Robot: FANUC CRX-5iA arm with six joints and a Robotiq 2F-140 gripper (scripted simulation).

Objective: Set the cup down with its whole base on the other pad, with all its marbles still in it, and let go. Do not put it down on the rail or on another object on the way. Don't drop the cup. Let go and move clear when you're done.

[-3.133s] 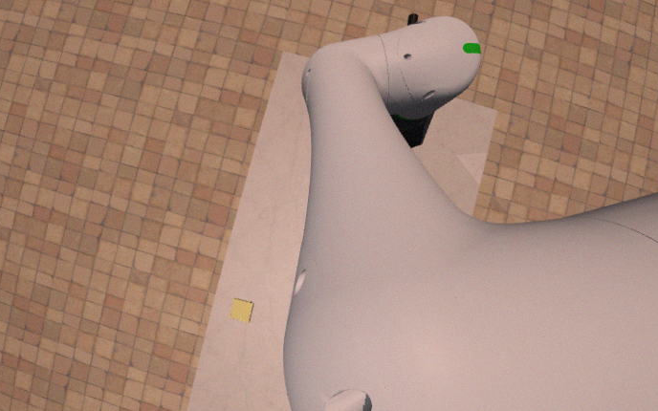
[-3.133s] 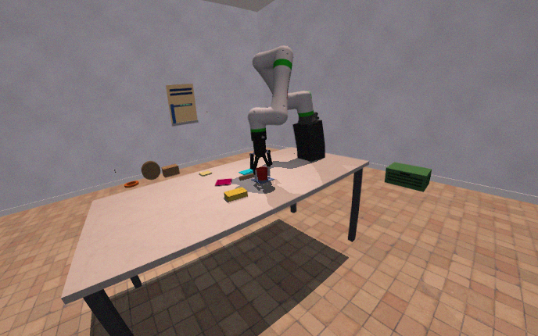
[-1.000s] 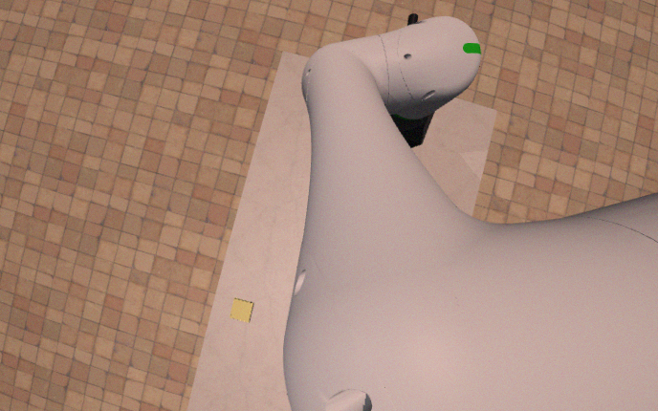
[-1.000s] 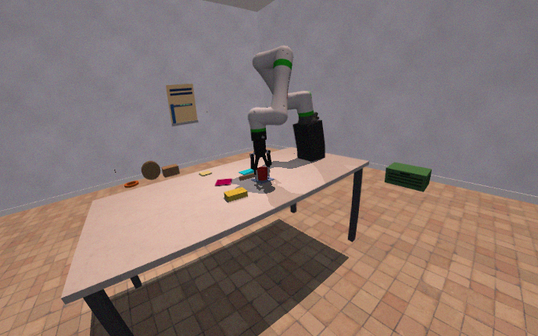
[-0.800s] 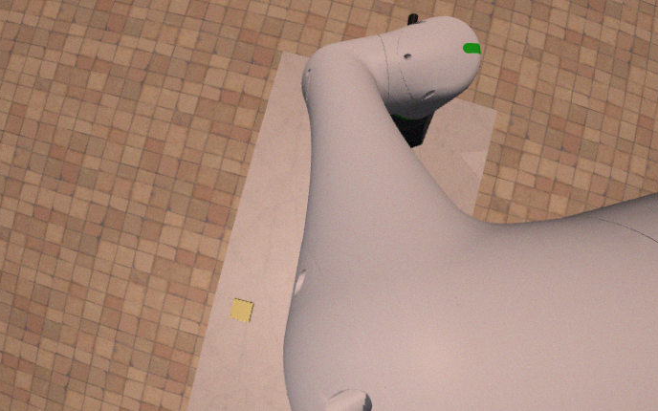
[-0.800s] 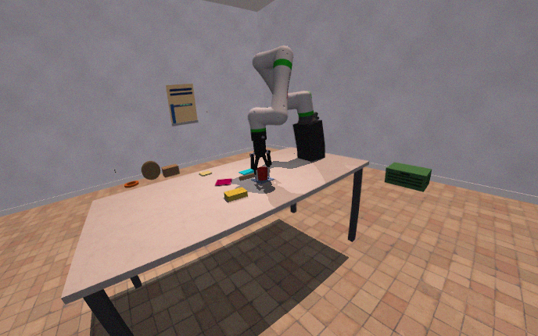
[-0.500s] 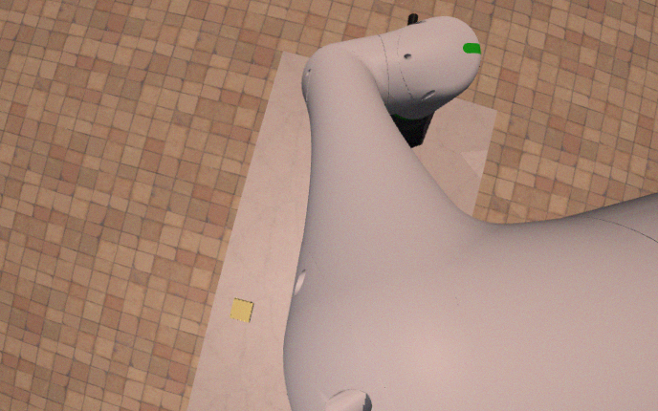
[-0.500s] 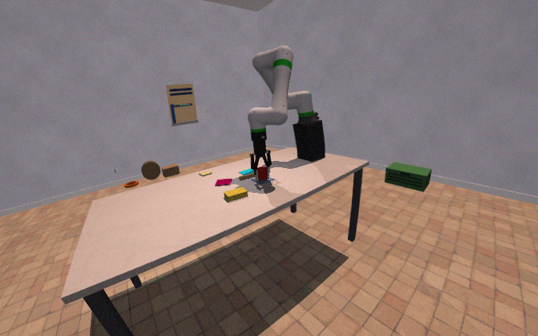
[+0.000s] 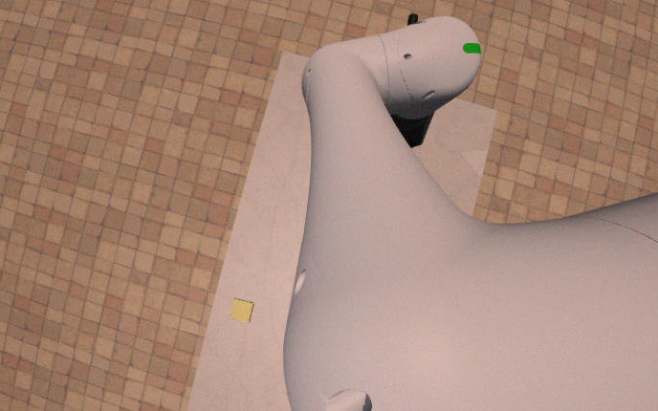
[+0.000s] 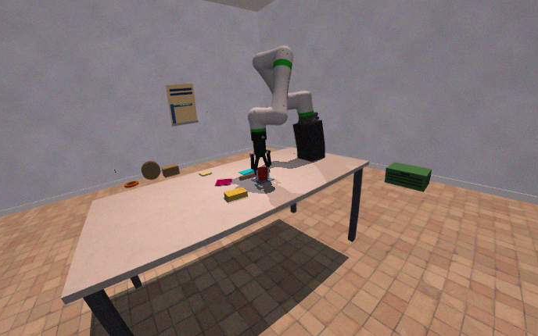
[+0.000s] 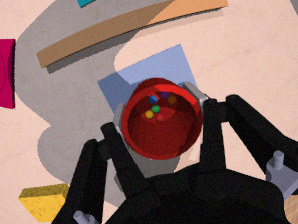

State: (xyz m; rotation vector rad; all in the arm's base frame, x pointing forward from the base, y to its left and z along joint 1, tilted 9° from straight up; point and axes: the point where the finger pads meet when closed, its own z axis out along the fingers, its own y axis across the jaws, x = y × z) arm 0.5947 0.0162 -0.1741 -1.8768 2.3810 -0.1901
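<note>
My hand is 2 cm above the red cup. Round my hand: wooden rail (2 cm behind, 10 cm to the right, 4 cm below); teal pad (5 cm behind, 19 cm to the right, 5 cm below); purple marble (1 cm behind, 1 cm to the right, 2 cm below).
</note>
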